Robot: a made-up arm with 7 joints. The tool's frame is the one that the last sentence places.
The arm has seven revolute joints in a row. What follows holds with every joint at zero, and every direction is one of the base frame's. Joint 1 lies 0.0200 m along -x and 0.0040 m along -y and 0.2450 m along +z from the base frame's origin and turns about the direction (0.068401, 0.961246, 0.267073), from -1.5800 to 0.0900 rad. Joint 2 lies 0.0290 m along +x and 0.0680 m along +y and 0.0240 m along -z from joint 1 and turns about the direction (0.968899, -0.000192, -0.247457), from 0.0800 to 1.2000 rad. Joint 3 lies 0.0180 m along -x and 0.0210 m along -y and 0.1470 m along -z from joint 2 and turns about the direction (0.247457, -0.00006, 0.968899), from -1.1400 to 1.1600 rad. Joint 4 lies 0.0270 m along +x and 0.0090 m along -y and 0.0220 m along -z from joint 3 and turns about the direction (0.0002, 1, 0.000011), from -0.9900 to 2.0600 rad. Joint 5 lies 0.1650 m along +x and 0.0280 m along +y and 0.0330 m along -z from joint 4 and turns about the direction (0.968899, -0.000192, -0.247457), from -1.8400 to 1.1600 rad. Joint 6 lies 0.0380 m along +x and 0.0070 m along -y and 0.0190 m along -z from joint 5 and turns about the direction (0.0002, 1, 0.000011), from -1.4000 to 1.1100 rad. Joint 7 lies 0.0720 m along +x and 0.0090 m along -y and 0.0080 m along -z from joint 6 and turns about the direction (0.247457, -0.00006, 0.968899), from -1.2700 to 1.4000 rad. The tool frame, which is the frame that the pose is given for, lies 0.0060 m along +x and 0.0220 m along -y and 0.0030 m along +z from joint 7; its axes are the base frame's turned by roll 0.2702, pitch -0.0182 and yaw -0.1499 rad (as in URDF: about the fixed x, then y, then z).
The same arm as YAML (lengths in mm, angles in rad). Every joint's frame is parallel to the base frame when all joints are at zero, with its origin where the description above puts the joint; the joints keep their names.
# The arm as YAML. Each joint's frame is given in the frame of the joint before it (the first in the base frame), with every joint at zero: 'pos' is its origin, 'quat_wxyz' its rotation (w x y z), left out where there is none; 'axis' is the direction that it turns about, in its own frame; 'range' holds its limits. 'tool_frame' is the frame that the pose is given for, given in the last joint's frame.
length_unit: mm
angle_unit: rad
joints:
  - joint: joint 1
    pos: [-20.0, -4.0, 245.0]
    axis: [0.068403, 0.961235, 0.26711]
    range: [-1.58, 0.09]
  - joint: joint 2
    pos: [29.0, 68.0, -24.0]
    axis: [0.968889, -0.0002, -0.247497]
    range: [0.08, 1.2]
  - joint: joint 3
    pos: [-18.0, -21.0, -147.0]
    axis: [0.247497, -0.0001, 0.968889]
    range: [-1.14, 1.16]
  - joint: joint 4
    pos: [27.0, -9.0, -22.0]
    axis: [0.0002, 1.0, 0.0]
    range: [-0.99, 2.06]
  - joint: joint 5
    pos: [165.0, 28.0, -33.0]
    axis: [0.968889, -0.0002, -0.247497]
    range: [-1.84, 1.16]
  - joint: joint 6
    pos: [38.0, -7.0, -19.0]
    axis: [0.0002, 1.0, 0.0]
    range: [-1.4, 1.11]
  - joint: joint 7
    pos: [72.0, -9.0, -8.0]
    axis: [0.247497, -0.0001, 0.968889]
    range: [-1.27, 1.4]
tool_frame:
  pos: [6.0, -22.0, 3.0]
  quat_wxyz: [0.988157, 0.133631, -0.019077, -0.072972]

